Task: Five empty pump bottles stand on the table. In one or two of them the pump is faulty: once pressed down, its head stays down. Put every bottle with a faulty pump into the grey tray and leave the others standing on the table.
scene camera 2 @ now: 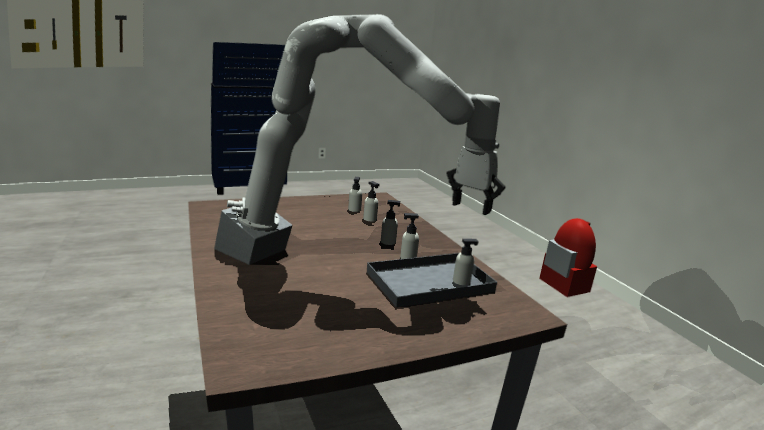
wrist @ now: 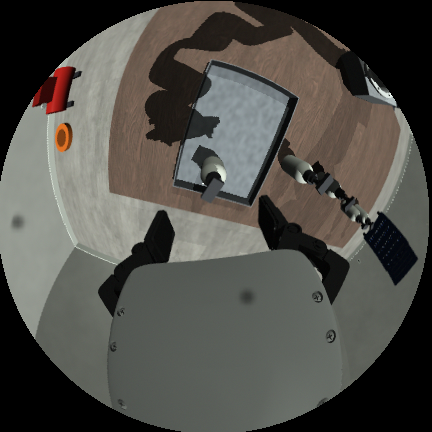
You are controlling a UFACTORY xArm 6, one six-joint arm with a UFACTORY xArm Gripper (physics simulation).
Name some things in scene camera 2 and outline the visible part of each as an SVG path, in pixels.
My gripper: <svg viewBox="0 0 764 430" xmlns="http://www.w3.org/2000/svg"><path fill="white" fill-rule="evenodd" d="M464 146L459 156L457 168L446 173L453 190L452 205L456 206L461 203L462 186L483 191L487 198L484 201L482 213L487 215L492 211L493 199L498 197L506 188L497 178L497 152L494 150L475 150Z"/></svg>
A grey tray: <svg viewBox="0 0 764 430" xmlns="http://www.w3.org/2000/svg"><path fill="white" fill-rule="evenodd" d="M497 281L475 264L469 285L454 283L454 269L459 253L367 262L367 273L395 307L496 292Z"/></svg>
